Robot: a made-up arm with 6 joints. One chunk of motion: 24 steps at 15 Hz.
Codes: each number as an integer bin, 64 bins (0 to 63) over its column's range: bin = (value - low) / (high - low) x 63, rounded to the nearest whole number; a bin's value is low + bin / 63 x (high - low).
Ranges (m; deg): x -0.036..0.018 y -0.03..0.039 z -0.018..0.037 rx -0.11..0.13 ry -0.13..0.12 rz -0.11..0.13
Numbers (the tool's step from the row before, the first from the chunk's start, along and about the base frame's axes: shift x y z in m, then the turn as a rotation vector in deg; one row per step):
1: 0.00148 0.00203 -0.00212 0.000 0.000 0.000
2: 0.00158 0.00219 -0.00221 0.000 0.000 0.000
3: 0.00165 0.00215 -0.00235 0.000 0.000 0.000
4: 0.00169 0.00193 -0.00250 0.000 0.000 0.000
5: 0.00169 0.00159 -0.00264 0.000 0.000 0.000
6: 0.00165 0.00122 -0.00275 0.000 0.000 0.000
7: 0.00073 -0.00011 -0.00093 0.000 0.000 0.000
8: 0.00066 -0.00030 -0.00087 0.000 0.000 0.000
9: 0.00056 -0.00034 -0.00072 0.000 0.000 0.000
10: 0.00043 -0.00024 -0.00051 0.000 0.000 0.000
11: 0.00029 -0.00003 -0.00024 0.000 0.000 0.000
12: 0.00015 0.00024 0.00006 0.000 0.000 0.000
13: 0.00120 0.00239 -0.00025 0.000 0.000 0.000
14: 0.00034 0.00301 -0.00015 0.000 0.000 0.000
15: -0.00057 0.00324 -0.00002 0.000 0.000 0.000
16: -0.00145 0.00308 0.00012 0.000 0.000 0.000
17: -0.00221 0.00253 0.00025 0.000 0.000 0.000
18: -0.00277 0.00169 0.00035 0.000 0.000 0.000
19: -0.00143 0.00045 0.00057 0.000 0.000 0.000
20: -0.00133 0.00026 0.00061 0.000 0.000 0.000
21: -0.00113 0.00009 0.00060 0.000 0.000 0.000
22: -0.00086 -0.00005 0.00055 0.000 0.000 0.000
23: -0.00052 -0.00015 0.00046 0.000 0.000 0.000
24: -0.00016 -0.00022 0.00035 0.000 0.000 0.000
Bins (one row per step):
1: 44 29 18 29 33 29
2: 44 29 18 29 33 29
3: 44 29 18 29 33 29
4: 44 29 18 29 33 29
5: 44 29 18 29 33 29
6: 44 29 17 29 33 29
7: 43 27 20 29 33 29
8: 43 27 20 29 33 29
9: 43 27 20 29 33 29
10: 43 27 20 29 33 29
11: 42 27 20 29 33 29
12: 42 28 21 29 33 29
13: 43 30 20 29 33 29
14: 42 30 20 29 33 29
15: 41 30 21 29 33 29
16: 40 30 21 29 33 29
17: 39 30 21 29 33 29
18: 39 29 21 29 33 29
19: 40 28 21 29 33 29
20: 40 28 21 29 33 29
21: 41 27 21 29 33 29
22: 41 27 21 29 33 29
23: 41 27 21 29 33 29
24: 42 27 21 29 33 29

